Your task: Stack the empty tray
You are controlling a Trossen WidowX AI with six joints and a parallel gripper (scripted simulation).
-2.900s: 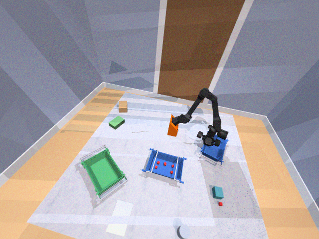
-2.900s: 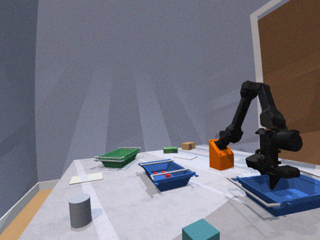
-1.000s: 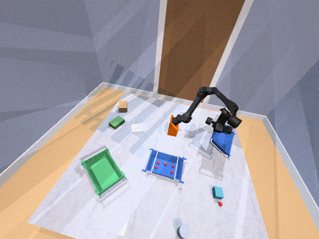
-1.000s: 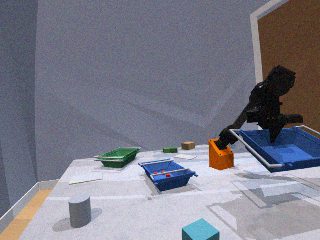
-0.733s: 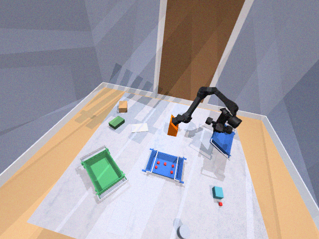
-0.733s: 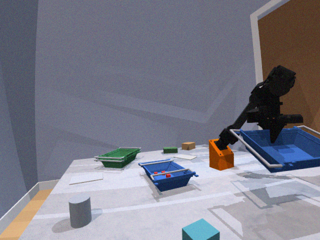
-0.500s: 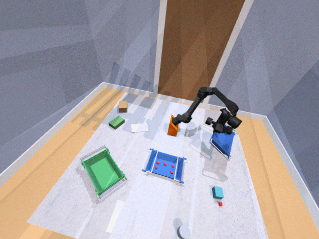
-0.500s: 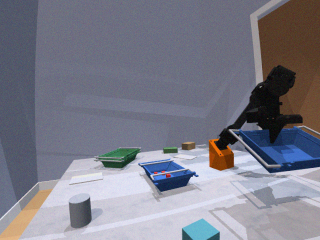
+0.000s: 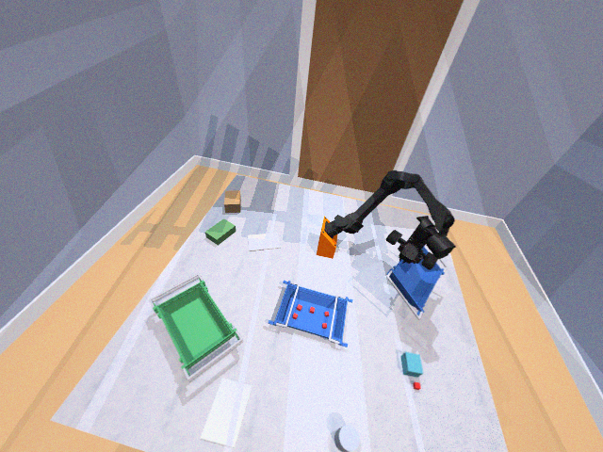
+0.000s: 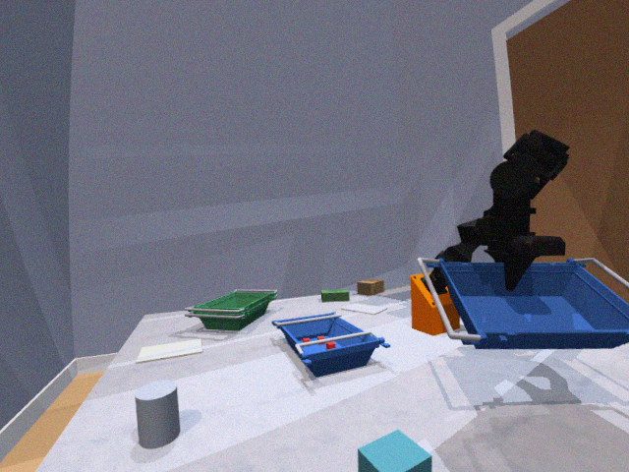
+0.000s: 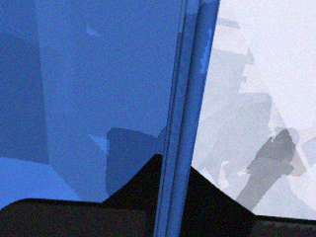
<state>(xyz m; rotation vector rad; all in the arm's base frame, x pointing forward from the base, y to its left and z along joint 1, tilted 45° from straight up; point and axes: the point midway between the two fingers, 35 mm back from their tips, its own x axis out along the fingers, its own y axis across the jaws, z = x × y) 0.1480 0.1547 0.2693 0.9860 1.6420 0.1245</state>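
The blue tray is 40 mm ahead of my gripper tip and 60 mm to the left of it. From my gripper tip the other things lie so: teal block: 320 mm ahead, 60 mm to the left, 150 mm below; then grey cylinder: 560 mm ahead, 160 mm to the right, 140 mm below; then red block: 380 mm ahead, 70 mm to the left, 160 mm below.
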